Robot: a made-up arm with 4 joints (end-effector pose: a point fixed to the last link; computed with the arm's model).
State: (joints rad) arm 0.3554 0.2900 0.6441 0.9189
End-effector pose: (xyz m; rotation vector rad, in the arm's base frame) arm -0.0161 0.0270 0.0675 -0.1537 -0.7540 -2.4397
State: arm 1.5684 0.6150 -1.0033 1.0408
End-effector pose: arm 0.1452 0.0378 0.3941 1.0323 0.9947 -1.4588
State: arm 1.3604 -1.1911 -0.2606 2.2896
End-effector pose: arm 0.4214 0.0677 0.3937 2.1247 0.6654 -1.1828
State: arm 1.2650 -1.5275 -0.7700 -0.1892
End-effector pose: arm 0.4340 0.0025 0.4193 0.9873 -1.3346 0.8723
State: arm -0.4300 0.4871 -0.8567 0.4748
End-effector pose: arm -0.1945 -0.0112 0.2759 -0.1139 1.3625 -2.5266
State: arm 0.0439 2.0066 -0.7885 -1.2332
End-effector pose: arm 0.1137 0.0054 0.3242 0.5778 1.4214 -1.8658
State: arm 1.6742 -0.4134 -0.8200 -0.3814
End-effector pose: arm 0.3356 0.0438 0.4298 1.1509 -0.9126 0.4938
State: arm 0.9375 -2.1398 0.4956 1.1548
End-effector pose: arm 0.4619 0.0871 0.4086 2.6342 -1.0261 0.0780
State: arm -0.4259 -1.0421 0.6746 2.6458
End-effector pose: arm -0.1554 -0.0889 -0.0578 -1.1233 0.4201 2.0866
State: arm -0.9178 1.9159 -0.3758 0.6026
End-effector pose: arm -0.0470 0.0141 0.2414 1.5273 -0.9190 1.0767
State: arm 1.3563 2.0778 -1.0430 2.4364
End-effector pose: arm 0.1301 0.0682 0.5847 1.0694 -1.1476 1.2315
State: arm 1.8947 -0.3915 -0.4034 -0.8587
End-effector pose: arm 0.3330 0.1075 0.5075 0.8392 -1.6661 0.6849
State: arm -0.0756 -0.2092 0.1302 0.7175
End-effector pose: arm -0.1402 -0.0246 0.0531 0.0468 -0.2367 -2.2077
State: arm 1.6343 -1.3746 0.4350 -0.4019
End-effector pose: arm 0.4405 0.1459 0.6018 1.3043 -2.6042 0.1911
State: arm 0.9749 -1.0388 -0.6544 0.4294
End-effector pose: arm 0.3432 -0.0402 0.2187 1.2923 -0.5552 -0.3421
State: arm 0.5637 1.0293 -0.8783 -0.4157
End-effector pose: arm 0.0298 0.0140 0.3137 0.8249 0.8588 -1.4467
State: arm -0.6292 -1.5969 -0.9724 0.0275
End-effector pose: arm -0.2188 -0.1876 0.0505 0.8022 0.2690 -0.5650
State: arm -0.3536 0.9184 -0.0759 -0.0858
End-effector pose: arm -0.1393 0.0622 0.2652 -0.7571 1.0569 -1.9442
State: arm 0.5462 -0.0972 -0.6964 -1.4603
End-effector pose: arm 0.0746 -0.0493 0.1422 0.7102 -0.4570 0.3209
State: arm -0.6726 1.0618 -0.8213 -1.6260
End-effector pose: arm -0.1422 0.0074 0.3145 0.6595 1.0676 -1.3350
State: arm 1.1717 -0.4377 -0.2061 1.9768
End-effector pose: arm 0.2988 0.0448 0.2396 1.7557 0.5312 -2.1150
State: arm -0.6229 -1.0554 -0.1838 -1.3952
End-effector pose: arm -0.2744 -0.1020 0.0563 0.1098 -0.2660 0.2025
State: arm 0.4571 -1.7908 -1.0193 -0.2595
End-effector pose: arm 0.2951 -0.1318 0.1477 0.8543 -0.7179 0.6732
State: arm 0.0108 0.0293 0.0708 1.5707
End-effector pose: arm -0.1163 0.0056 0.0897 0.0242 0.1042 3.1296
